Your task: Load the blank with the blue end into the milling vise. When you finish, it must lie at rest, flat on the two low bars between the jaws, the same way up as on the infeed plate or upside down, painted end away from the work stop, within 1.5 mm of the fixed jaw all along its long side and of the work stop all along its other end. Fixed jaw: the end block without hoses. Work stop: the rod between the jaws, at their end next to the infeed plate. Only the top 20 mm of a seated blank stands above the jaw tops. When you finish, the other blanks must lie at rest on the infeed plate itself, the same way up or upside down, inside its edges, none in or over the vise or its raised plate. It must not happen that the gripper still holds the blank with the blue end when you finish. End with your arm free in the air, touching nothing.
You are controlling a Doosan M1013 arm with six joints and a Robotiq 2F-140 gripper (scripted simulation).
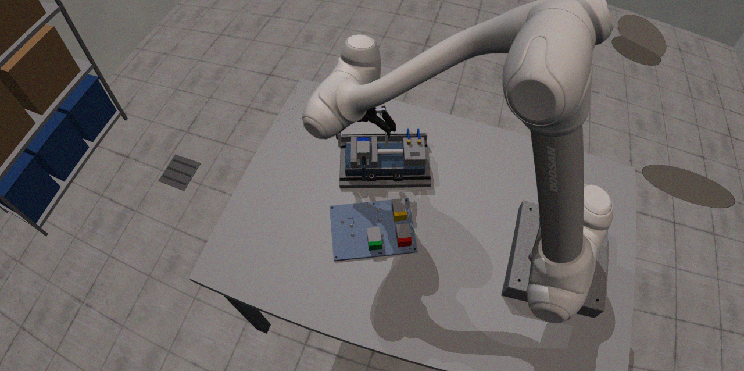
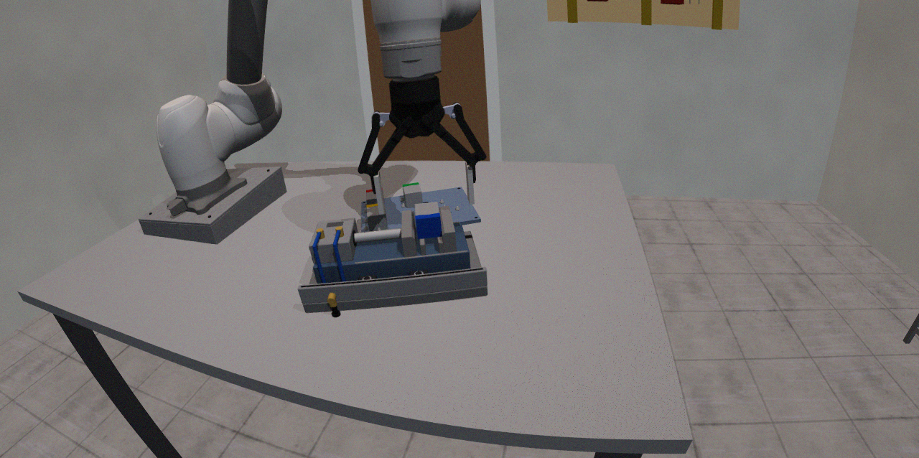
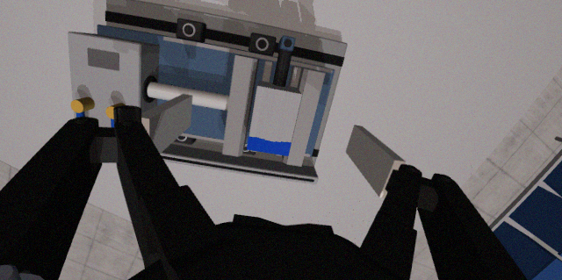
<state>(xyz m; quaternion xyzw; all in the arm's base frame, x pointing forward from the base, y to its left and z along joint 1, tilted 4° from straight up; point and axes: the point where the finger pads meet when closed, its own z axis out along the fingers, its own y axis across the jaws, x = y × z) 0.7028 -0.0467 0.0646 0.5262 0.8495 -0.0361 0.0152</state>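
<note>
The blue-ended blank is 30 mm below my hand. Also, from my hand: black work stop rod 40 mm to the left, 40 mm below, 20 mm behind; moving jaw 50 mm below, 30 mm behind, 20 mm to the right; fixed jaw 50 mm below, 30 mm ahead, 10 mm to the left.
</note>
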